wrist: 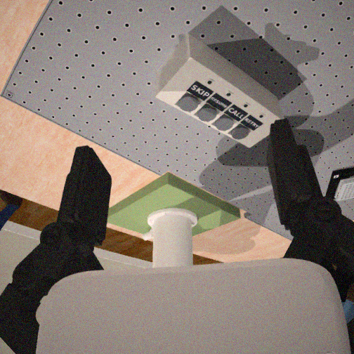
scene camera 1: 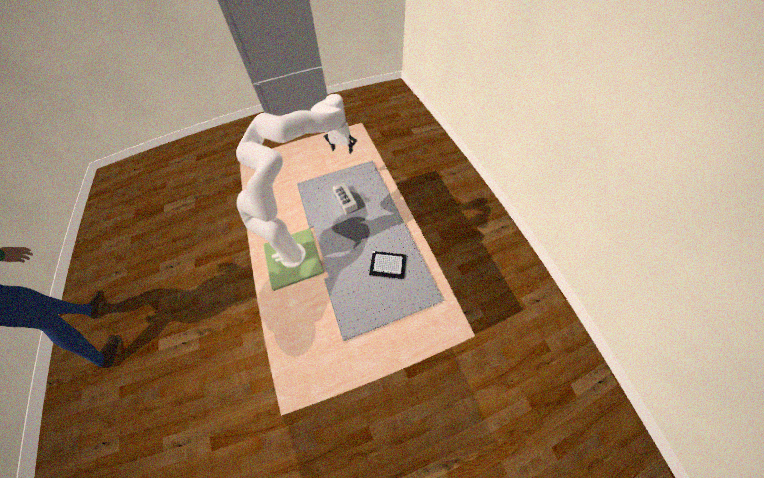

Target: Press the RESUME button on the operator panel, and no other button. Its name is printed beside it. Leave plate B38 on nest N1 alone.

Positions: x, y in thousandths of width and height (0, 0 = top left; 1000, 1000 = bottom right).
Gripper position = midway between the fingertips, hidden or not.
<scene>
In view: the gripper (wrist: 513, 425) and an operator panel (wrist: 544, 191).
</scene>
